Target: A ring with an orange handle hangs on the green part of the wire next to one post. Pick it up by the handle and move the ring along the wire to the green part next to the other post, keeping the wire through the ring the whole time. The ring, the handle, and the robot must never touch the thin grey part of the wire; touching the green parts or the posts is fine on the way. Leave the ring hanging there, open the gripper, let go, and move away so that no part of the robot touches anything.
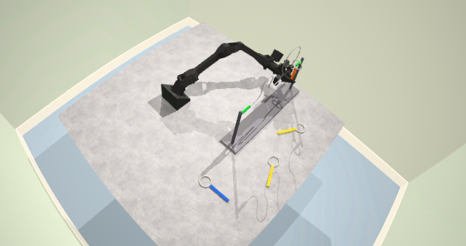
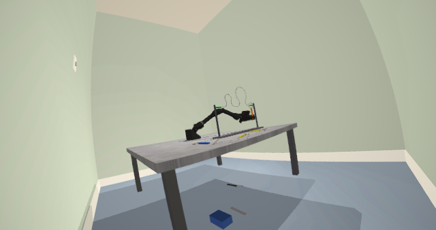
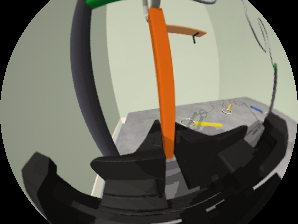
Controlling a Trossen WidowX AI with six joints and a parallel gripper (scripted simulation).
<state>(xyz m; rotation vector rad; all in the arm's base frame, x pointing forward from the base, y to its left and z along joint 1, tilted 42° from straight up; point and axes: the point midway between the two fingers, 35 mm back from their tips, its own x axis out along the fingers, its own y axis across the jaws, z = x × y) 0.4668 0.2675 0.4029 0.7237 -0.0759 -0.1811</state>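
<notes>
Now: gripper tip 9 cm below the orange-handled ring and 3 cm past it. Also, from my gripper tip: blue-handled ring: 77 cm to the right, 13 cm below, 3 cm behind; blue box: 85 cm to the right, 61 cm below, 14 cm ahead.
</notes>
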